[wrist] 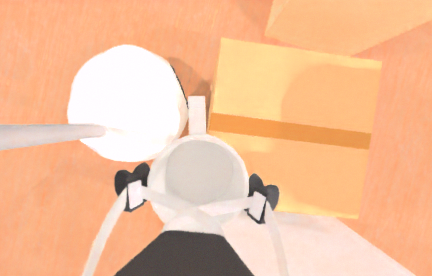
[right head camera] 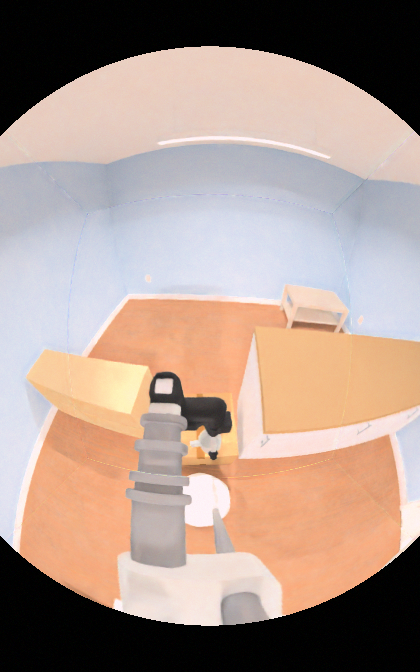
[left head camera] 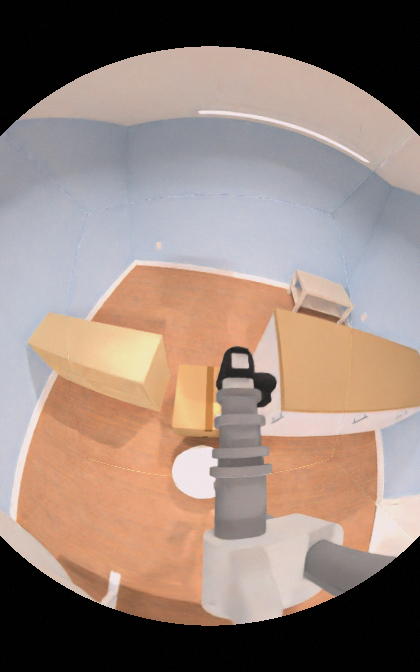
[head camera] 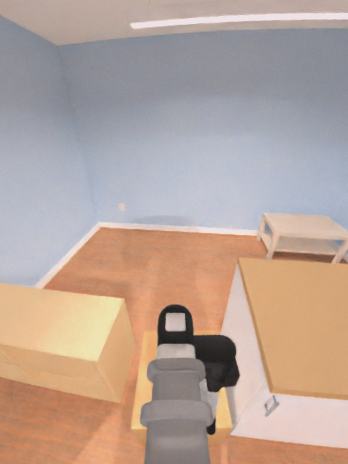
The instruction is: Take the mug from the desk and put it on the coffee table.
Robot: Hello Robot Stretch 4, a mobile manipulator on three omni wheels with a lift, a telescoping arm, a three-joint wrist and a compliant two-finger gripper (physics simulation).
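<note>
The white mug is upright between the two black fingertips of my gripper, its opening towards the wrist camera and its handle pointing up the wrist view. The gripper is shut on the mug and holds it in the air, above the floor and beside a cardboard box. In the head camera view the arm and wrist mostly hide the mug. The coffee table is pale, low, with a lower shelf, and stands far off at the back right by the wall. I cannot identify the desk for certain.
A wood-topped white cabinet stands close on the right, between the arm and the coffee table. A cardboard box is ahead. A low wooden unit stands left.
</note>
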